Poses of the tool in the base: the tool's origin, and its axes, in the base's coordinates. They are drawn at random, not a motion.
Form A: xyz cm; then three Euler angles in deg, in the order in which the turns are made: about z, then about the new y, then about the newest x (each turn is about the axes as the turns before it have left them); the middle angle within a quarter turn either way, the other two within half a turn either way.
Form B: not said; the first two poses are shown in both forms.
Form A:
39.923, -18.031, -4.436, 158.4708, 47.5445, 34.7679
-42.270, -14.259, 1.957, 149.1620, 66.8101, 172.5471
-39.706, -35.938, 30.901, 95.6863, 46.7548, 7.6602
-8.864, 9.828, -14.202, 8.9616, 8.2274, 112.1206
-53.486, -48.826, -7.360, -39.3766, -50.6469, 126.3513
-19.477, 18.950, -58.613, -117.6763, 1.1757, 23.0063
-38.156, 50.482, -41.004, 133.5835, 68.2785, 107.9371
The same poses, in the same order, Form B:
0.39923, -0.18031, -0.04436, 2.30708, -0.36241, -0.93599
-0.42270, -0.14259, 0.01957, -2.26532, 1.01423, 2.40254
-0.39706, -0.35938, 0.30901, 1.63886, 0.06115, -0.82265
-0.08864, 0.09828, -0.14202, -0.19157, 0.09120, 1.95437
-0.53486, -0.48826, -0.07360, 1.05149, -0.15732, 1.96119
-0.19477, 0.18950, -0.58613, -2.09060, -0.36279, -0.17721
-0.38156, 0.50482, -0.41004, 2.15458, 1.08952, -1.81958

